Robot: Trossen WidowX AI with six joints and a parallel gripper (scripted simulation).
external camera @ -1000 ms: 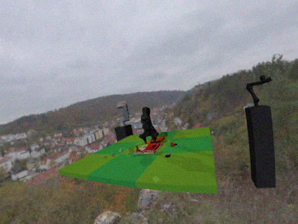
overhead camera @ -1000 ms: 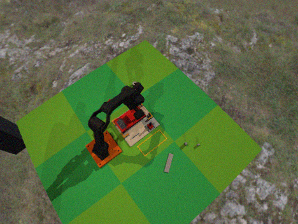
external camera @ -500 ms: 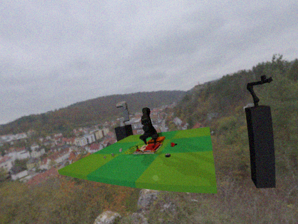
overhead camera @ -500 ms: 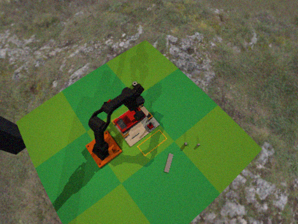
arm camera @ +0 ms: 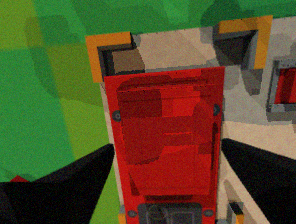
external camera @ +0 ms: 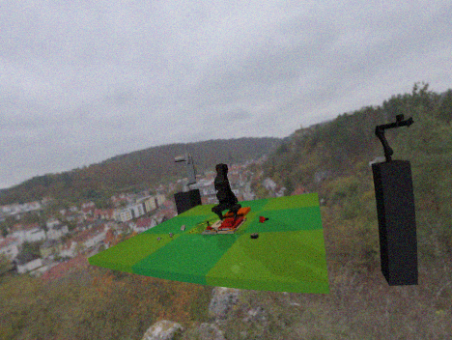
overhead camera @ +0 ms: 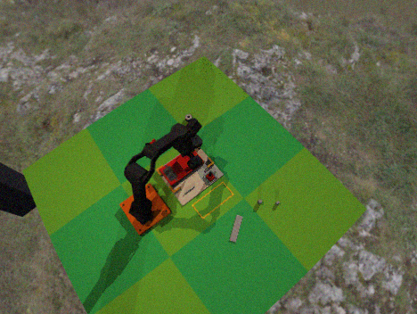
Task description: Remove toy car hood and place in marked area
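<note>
Right now the red hood is 1 cm below my gripper tip. From my gripper tip the other things lie so: grey bar (40 cm to the right, 4 cm below, 3 cm behind); tan plate (4 cm to the right, 4 cm below, 2 cm behind); dark tyre (21 cm to the left, 16 cm ahead, 4 cm below).
</note>
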